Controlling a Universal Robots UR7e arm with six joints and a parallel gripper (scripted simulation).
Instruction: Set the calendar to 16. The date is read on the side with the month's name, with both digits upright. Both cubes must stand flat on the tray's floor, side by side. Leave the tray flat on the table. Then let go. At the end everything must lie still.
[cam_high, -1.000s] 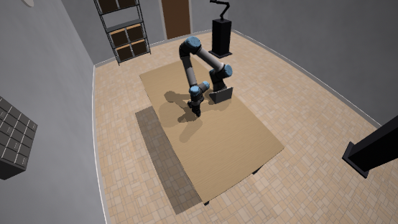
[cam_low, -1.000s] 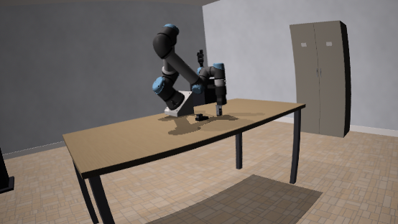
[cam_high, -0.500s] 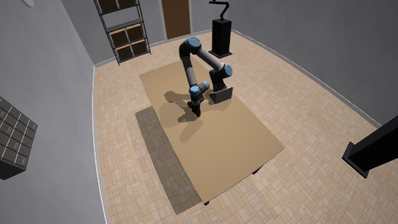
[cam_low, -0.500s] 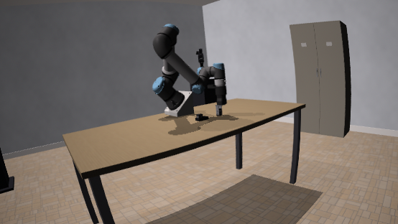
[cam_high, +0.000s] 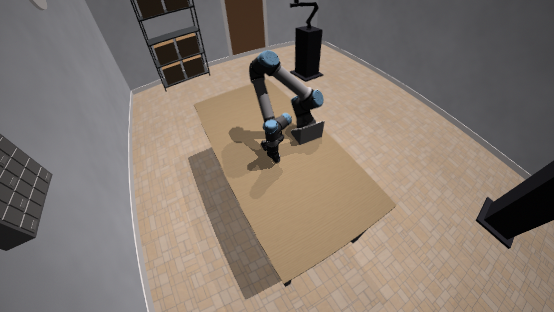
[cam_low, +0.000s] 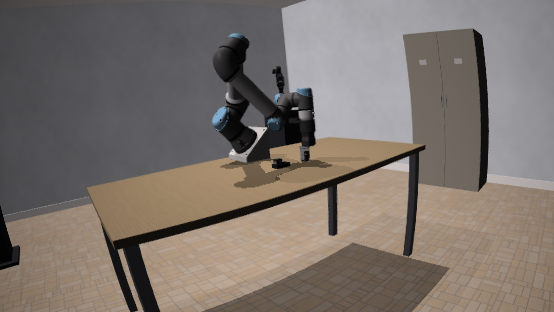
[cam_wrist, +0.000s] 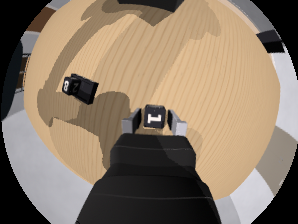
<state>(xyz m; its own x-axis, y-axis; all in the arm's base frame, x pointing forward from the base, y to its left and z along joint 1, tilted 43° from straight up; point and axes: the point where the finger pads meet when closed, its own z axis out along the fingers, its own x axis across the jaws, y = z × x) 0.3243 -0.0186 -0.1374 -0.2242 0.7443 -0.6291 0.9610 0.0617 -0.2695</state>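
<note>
Right now my hand is 10 mm above the black date cube. Round my hand: dark calendar tray (10 mm behind, 160 mm to the right, 20 mm below).
</note>
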